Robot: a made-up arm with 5 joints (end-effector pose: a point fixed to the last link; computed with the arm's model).
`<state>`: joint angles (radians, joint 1 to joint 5).
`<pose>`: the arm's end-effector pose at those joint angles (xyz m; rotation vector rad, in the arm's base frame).
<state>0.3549 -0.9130 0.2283 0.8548 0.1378</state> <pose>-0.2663 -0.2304 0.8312 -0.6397 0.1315 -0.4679</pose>
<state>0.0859 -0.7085 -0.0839 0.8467 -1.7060</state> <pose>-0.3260 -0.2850 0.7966 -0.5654 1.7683 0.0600</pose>
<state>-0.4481 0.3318 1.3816 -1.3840 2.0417</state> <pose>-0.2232 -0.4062 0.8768 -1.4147 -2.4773 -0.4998</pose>
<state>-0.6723 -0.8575 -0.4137 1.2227 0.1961</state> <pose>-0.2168 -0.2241 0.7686 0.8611 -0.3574 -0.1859</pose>
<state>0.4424 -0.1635 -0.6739 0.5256 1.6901</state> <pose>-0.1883 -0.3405 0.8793 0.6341 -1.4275 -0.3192</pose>
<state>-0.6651 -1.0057 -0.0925 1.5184 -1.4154</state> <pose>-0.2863 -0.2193 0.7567 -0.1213 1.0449 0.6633</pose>
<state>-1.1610 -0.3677 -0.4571 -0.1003 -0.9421</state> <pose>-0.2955 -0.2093 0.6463 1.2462 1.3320 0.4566</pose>
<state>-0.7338 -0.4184 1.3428 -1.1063 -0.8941</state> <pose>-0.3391 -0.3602 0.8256 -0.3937 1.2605 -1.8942</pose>
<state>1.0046 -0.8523 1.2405 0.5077 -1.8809</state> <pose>-0.3209 -0.0274 0.8859 0.6207 -1.7715 2.1939</pose>
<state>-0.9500 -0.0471 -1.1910 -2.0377 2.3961</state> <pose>-0.2656 -0.3317 0.6645 -0.4253 0.2557 -1.4534</pose>
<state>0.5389 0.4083 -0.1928 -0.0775 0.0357</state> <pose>-0.0965 -0.4078 0.9000 -0.6575 0.2953 -0.0737</pose>
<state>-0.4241 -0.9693 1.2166 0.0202 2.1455</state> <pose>-0.2404 -0.2525 0.9708 -0.9516 -1.1643 -0.2412</pose>
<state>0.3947 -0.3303 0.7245 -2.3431 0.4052</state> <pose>-0.3417 -0.2313 0.9063 0.8996 1.0342 2.5655</pose>
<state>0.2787 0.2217 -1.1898 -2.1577 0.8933</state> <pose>-0.2614 -0.3732 0.8288 -0.7343 0.7710 -1.7924</pose>
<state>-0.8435 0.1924 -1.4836 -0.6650 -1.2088</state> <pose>-0.2662 -0.2452 0.6779 1.3116 1.6107 1.5813</pose>
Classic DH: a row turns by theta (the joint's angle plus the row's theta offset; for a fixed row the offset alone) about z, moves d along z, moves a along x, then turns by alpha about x. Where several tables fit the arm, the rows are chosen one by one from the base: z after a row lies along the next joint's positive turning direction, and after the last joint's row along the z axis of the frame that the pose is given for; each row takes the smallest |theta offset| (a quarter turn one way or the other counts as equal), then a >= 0, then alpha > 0; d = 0 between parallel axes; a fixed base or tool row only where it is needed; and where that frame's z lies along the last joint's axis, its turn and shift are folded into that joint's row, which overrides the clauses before.
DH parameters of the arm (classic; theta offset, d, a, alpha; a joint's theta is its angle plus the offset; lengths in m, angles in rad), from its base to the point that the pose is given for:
base (fixed): -1.5708 0.769 0.19 1.5708
joint 1: 0 0.074 0.011 -1.5708
joint 2: 0 0.084 0.102 1.5708
joint 3: -0.0957 0.1463 0.0685 -1.7293
joint 4: 1.5556 -0.0121 0.0033 1.4763
joint 5: -0.1834 0.0502 0.0436 -1.7609
tool (fixed): -0.3843 -0.0306 0 0

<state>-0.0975 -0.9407 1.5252 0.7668 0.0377</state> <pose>-0.2574 -0.2475 0.9228 -1.2570 1.1421 -0.3850</pose>
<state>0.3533 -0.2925 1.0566 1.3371 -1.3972</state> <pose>-0.2342 -0.3138 0.9649 -2.0687 1.9780 -0.0378</pose>
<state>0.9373 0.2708 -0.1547 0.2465 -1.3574</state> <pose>-0.1748 -0.3441 0.9855 -1.4381 1.6170 -0.3175</pose>
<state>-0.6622 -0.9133 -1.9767 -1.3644 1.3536</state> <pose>-0.2396 -0.0905 0.7963 1.2787 1.3373 -2.1688</pose>
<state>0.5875 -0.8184 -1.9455 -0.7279 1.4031</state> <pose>-0.2163 -0.1738 0.6975 0.9590 -0.7947 -1.9296</pose>
